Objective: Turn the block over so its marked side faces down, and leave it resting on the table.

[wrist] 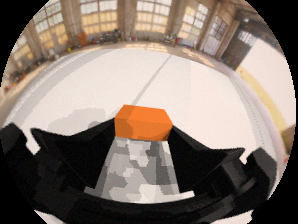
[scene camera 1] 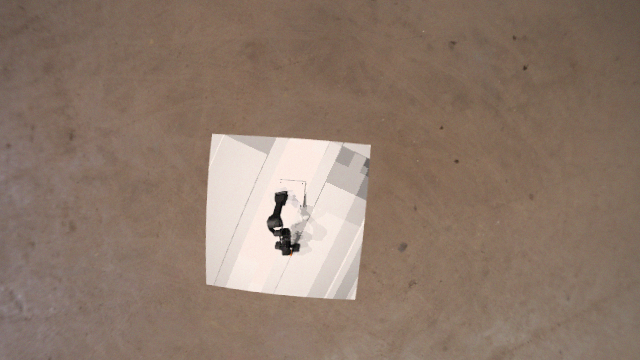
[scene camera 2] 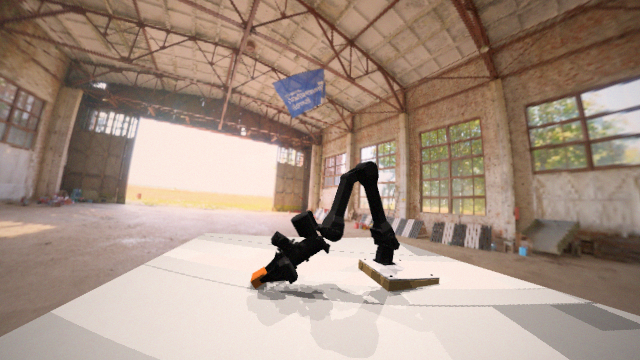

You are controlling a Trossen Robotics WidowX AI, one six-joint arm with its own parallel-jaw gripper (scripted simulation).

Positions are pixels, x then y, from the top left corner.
Labels:
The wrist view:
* my gripper: 143, 123
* block: 140, 123
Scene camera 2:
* my gripper: 260, 276

